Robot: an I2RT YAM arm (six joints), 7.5 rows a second.
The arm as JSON. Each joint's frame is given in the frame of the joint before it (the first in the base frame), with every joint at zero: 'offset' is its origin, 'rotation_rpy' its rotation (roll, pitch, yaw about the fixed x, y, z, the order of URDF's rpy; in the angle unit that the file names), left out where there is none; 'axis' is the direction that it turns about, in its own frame. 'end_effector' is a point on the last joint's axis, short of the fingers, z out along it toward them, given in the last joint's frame.
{
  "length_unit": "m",
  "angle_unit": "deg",
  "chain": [
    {
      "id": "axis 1",
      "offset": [
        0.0,
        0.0,
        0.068
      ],
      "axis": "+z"
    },
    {
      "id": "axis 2",
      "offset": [
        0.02,
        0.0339,
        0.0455
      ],
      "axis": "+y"
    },
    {
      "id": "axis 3",
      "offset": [
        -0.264,
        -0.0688,
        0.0
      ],
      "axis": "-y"
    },
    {
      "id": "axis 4",
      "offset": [
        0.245,
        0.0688,
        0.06
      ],
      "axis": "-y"
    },
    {
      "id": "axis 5",
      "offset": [
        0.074,
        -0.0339,
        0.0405
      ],
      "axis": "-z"
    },
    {
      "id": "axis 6",
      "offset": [
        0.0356,
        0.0,
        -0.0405
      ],
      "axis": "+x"
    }
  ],
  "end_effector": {
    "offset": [
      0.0,
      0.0,
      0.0
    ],
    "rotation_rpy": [
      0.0,
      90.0,
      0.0
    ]
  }
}
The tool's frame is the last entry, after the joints.
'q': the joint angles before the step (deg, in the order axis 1, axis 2, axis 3, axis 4, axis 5, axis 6). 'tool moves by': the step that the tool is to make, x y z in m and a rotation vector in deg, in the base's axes. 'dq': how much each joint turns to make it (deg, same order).
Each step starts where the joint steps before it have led.
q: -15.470 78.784 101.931 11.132 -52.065 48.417
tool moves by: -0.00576 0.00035 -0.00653 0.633 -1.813 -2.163
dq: -0.066 -2.274 -4.127 3.060 2.346 -0.478
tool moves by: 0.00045 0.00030 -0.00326 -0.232 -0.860 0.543
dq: 0.060 -0.298 -1.542 2.479 -0.387 0.450
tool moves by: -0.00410 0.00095 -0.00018 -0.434 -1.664 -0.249
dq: -0.024 -0.810 -1.203 1.974 0.194 -0.181
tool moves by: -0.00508 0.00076 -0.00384 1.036 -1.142 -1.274
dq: 0.030 -1.599 -2.631 2.084 1.833 0.302
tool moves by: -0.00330 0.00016 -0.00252 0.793 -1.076 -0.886
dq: -0.042 -0.995 -1.812 1.932 1.322 0.392
